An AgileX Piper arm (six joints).
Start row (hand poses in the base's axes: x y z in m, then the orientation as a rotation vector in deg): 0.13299 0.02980 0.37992 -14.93 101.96 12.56
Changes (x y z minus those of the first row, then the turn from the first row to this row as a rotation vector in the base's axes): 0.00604 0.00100 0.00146 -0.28 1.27 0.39; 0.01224 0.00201 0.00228 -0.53 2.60 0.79; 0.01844 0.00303 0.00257 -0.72 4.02 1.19; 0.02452 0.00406 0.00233 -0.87 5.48 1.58; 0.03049 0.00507 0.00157 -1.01 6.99 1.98; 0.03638 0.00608 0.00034 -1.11 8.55 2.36; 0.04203 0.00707 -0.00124 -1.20 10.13 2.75; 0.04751 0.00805 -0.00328 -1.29 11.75 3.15; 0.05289 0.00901 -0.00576 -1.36 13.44 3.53; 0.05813 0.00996 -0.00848 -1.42 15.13 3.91; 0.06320 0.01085 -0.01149 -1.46 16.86 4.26; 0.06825 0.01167 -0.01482 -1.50 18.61 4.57; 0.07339 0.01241 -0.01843 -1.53 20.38 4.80
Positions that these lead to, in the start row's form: 0.13903 0.03080 0.38138 -15.39 103.22 12.80; 0.14523 0.03181 0.38220 -15.84 104.54 13.09; 0.15143 0.03283 0.38249 -16.24 105.93 13.44; 0.15751 0.03386 0.38225 -16.60 107.36 13.83; 0.16348 0.03487 0.38149 -16.96 108.83 14.25; 0.16937 0.03588 0.38026 -17.28 110.35 14.70; 0.17502 0.03687 0.37868 -17.59 111.89 15.17; 0.18050 0.03785 0.37664 -17.91 113.46 15.66; 0.18588 0.03881 0.37416 -18.19 115.10 16.17; 0.19112 0.03976 0.37144 -18.46 116.74 16.68; 0.19619 0.04065 0.36843 -18.69 118.42 17.21; 0.20124 0.04147 0.36510 -18.88 120.12 17.71; 0.20638 0.04221 0.36149 -18.98 121.85 18.17
